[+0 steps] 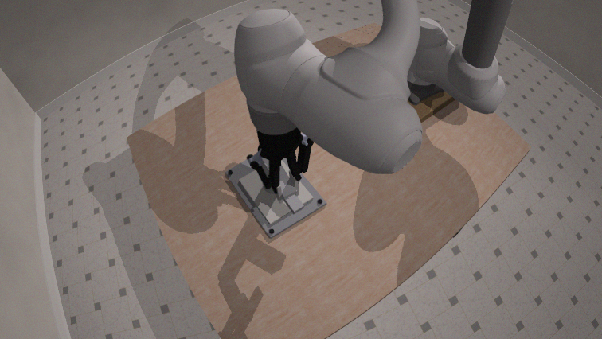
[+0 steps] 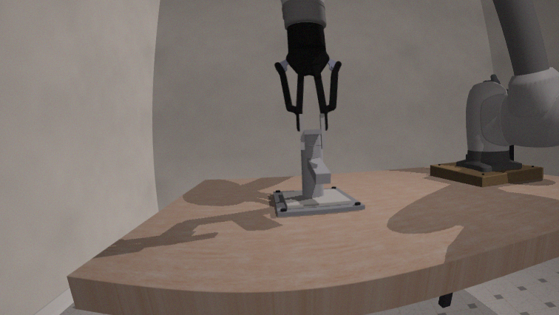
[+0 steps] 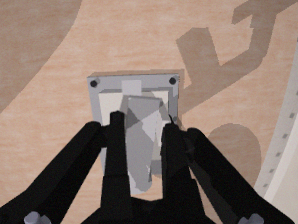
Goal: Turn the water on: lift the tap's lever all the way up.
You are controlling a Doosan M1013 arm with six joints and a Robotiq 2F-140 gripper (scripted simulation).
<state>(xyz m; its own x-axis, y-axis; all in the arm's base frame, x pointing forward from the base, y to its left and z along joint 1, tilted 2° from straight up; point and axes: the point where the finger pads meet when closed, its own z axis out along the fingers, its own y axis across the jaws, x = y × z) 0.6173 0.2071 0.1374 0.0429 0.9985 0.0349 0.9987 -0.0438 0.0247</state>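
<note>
Now: the lever 4 cm to the right of my hand. The rest, counted from my hand: grey tap: 7 cm to the right, 5 cm below.
</note>
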